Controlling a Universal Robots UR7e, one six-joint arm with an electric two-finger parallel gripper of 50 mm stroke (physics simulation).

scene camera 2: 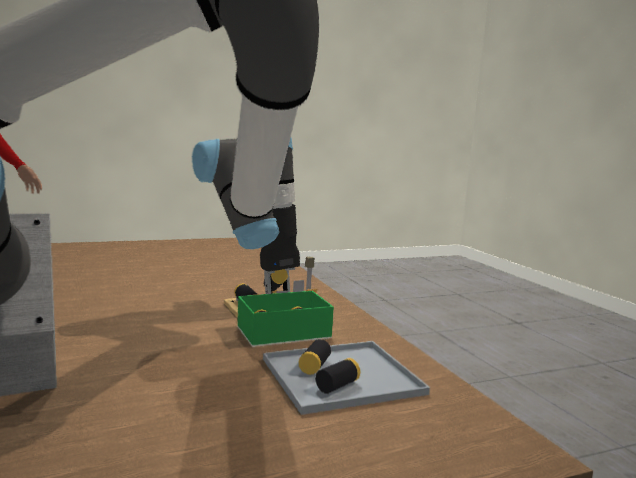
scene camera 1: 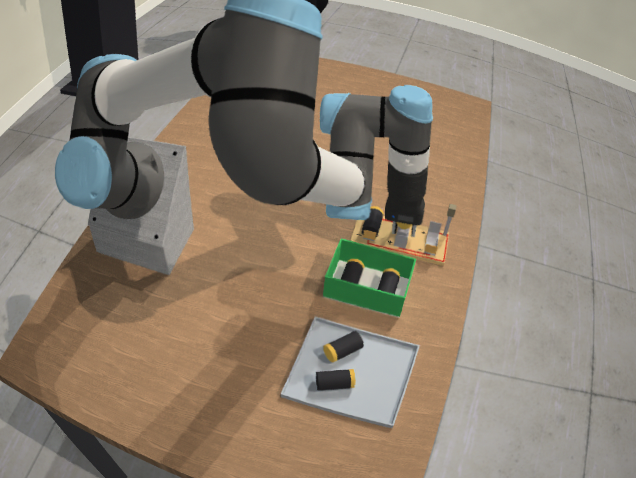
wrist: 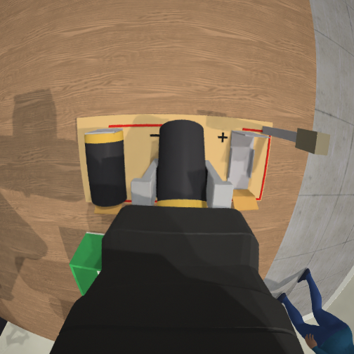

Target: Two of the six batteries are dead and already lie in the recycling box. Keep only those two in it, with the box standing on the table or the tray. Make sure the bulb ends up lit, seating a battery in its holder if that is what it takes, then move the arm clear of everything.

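Where they show: gripper, between the fingertips: (scene camera 1: 404,232); arm's base, origin of its link: (scene camera 1: 131,180).
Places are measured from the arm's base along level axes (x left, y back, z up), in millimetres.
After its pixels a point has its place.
Note:
My gripper (scene camera 1: 405,231) {x 223, y -500, z -137 mm} (scene camera 2: 277,285) {x 223, y -500, z -137 mm} (wrist: 180,170) is shut on a black battery (wrist: 181,160) over the middle of the circuit board (wrist: 140,167) (scene camera 2: 231,305) {x 217, y -401, z -155 mm}. The held battery's yellow end faces the box; whether it touches its holder is hidden. Another battery (scene camera 1: 372,223) {x 199, y -436, z -119 mm} (wrist: 105,170) sits in the board's left holder. The right holder (scene camera 1: 432,237) {x 250, y -560, z -153 mm} (wrist: 241,162) is empty. Two batteries (scene camera 1: 352,272) {x 70, y -440, z -128 mm} (scene camera 1: 389,281) {x 78, y -511, z -128 mm} lie in the green box (scene camera 1: 359,298) {x 27, y -471, z -139 mm} (scene camera 2: 287,326) {x 26, y -466, z -134 mm} (wrist: 84,262), which stands on the table. No lit bulb can be made out.
A grey tray (scene camera 1: 380,382) {x -120, y -566, z -162 mm} (scene camera 2: 390,375) {x -138, y -587, z -162 mm} with two loose batteries (scene camera 1: 343,346) {x -91, y -483, z -129 mm} (scene camera 1: 335,379) {x -161, y -495, z -129 mm} lies in front of the box. A lever with a khaki block (scene camera 1: 450,209) {x 266, y -582, z -75 mm} (scene camera 2: 309,262) {x 266, y -581, z -82 mm} (wrist: 312,141) rises at the board's right end. A person (wrist: 327,320) is beyond the table.

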